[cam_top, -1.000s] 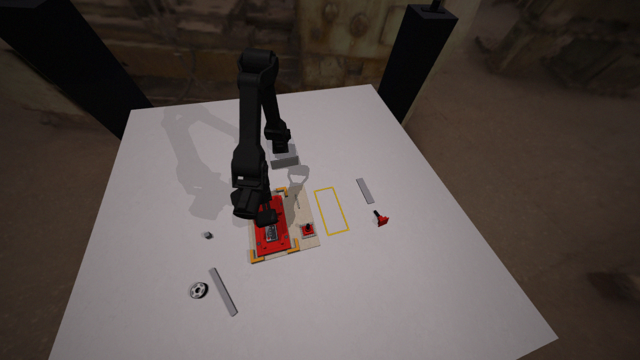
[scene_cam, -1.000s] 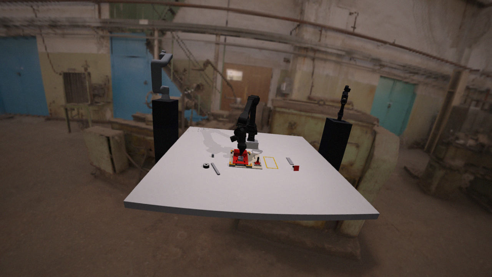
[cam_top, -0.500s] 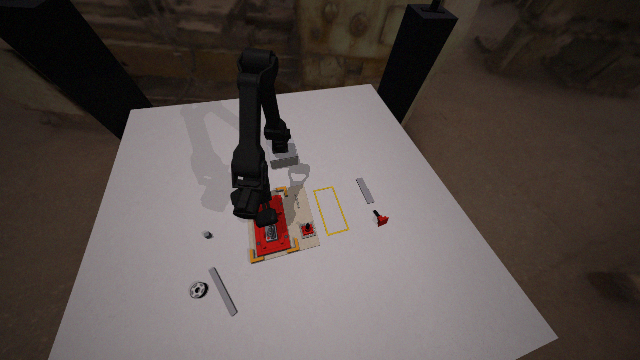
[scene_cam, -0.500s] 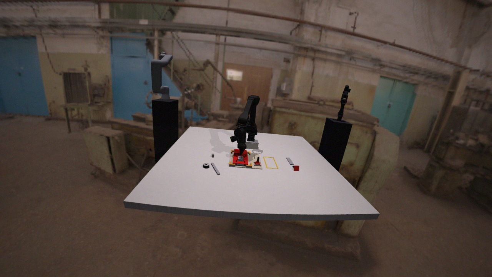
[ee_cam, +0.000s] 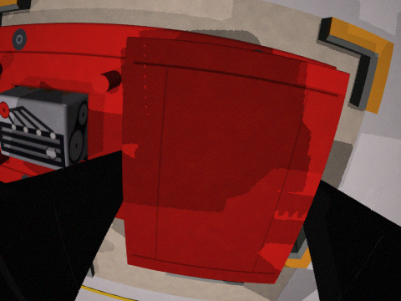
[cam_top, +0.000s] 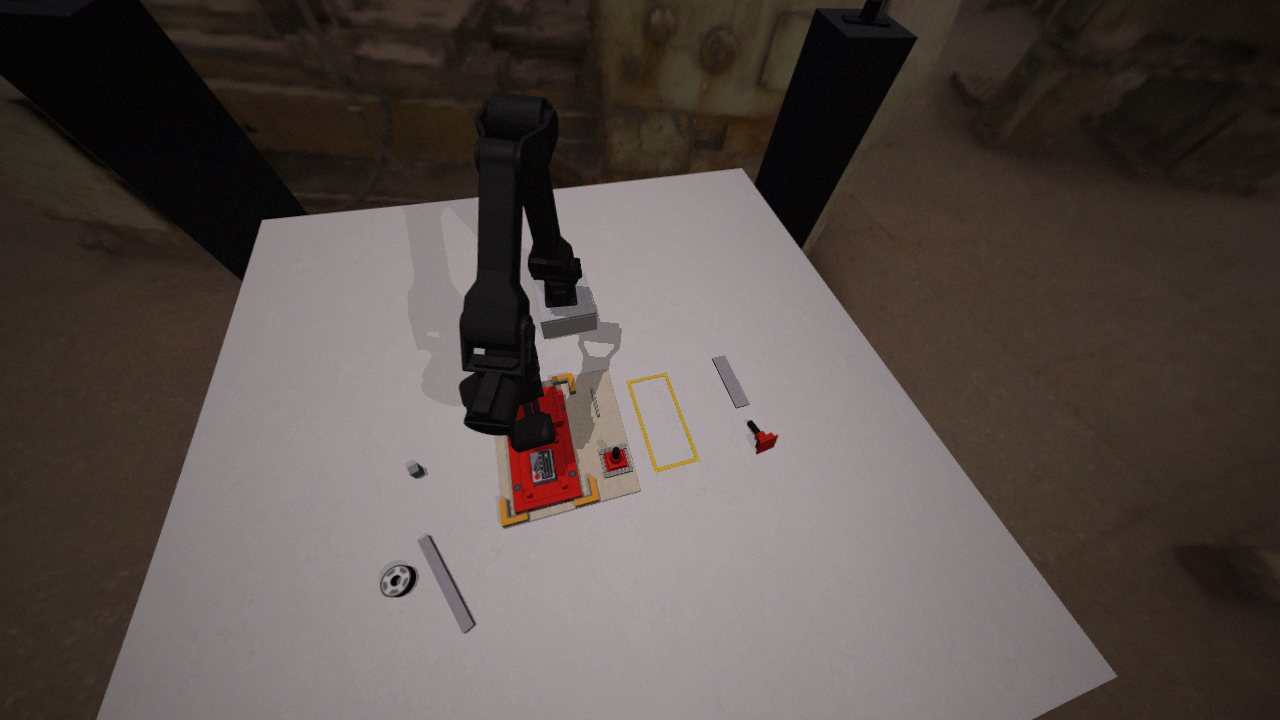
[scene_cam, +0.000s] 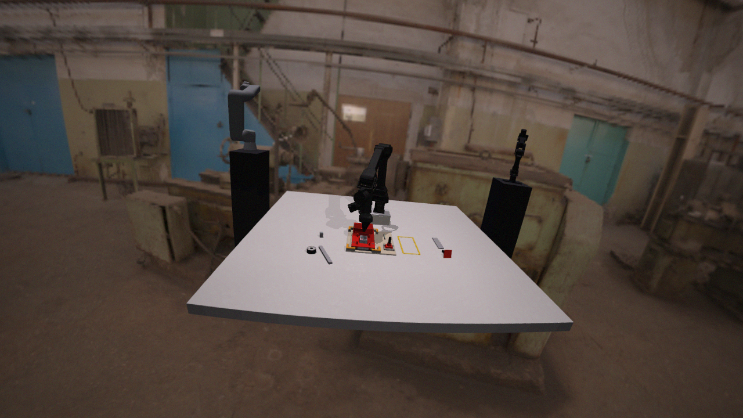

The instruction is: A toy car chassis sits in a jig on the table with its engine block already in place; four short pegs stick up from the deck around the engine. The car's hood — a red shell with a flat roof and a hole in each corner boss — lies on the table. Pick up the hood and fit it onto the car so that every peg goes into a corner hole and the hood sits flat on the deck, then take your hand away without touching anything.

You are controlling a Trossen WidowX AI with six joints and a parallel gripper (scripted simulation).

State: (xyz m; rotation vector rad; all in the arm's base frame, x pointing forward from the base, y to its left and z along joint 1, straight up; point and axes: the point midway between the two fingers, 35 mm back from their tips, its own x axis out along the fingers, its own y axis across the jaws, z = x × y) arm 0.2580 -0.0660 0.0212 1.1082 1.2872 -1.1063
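My gripper tip is 90 mm short of the grey engine block, 20 mm to the right of it and 20 mm above it. Also, from my gripper tip: red hood (10 mm above); wheel (220 mm ahead, 200 mm to the right, 40 mm below).
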